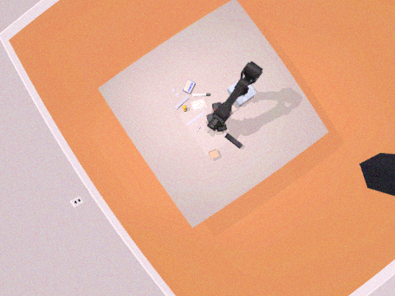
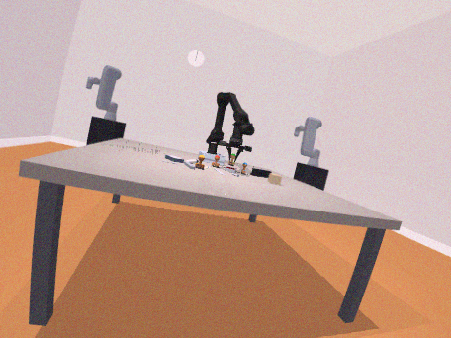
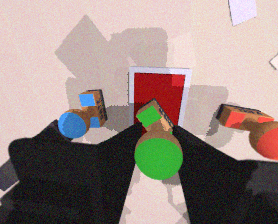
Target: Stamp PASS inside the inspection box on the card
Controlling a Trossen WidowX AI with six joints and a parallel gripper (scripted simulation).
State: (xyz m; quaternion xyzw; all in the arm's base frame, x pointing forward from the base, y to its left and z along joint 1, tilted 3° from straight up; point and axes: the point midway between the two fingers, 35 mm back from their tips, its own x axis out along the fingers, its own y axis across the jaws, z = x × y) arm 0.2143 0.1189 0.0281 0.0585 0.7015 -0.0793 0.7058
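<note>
The red ink pad is 5 cm below my gripper tip. From my gripper tip the other things lie so: blue-knobbed stamp (1 cm ahead, 7 cm to the left, 3 cm below); then red-topped stamp (2 cm behind, 9 cm to the right, 3 cm below); then green-topped PASS stamp (right at my gripper tip).
</note>
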